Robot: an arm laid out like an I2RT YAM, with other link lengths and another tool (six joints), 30 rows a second.
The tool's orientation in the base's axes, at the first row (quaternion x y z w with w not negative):
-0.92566, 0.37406, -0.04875, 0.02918
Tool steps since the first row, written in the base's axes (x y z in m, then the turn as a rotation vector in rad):
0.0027, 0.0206, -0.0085, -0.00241, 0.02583, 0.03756
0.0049, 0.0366, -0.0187, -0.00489, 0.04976, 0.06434
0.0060, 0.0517, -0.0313, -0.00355, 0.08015, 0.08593
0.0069, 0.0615, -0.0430, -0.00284, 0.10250, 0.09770
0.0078, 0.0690, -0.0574, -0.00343, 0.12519, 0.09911
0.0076, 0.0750, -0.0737, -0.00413, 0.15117, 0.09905
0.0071, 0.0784, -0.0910, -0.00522, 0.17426, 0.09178
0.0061, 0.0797, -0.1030, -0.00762, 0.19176, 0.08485
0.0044, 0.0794, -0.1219, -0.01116, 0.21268, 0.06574
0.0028, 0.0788, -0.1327, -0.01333, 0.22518, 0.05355
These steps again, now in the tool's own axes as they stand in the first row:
-0.0130, -0.0159, 0.0091, -0.01712, -0.02029, -0.03713
-0.0232, -0.0280, 0.0198, -0.03370, -0.03820, -0.06360
-0.0338, -0.0384, 0.0327, -0.05239, -0.06291, -0.08437
-0.0408, -0.0451, 0.0446, -0.06662, -0.08052, -0.09559
-0.0463, -0.0498, 0.0591, -0.08272, -0.09655, -0.09666
-0.0518, -0.0525, 0.0754, -0.10129, -0.11472, -0.09622
-0.0557, -0.0530, 0.0926, -0.11863, -0.12990, -0.08871
-0.0581, -0.0521, 0.1044, -0.13299, -0.14019, -0.08179
-0.0604, -0.0490, 0.1230, -0.15137, -0.15105, -0.06283
-0.0619, -0.0465, 0.1335, -0.16245, -0.15743, -0.05075

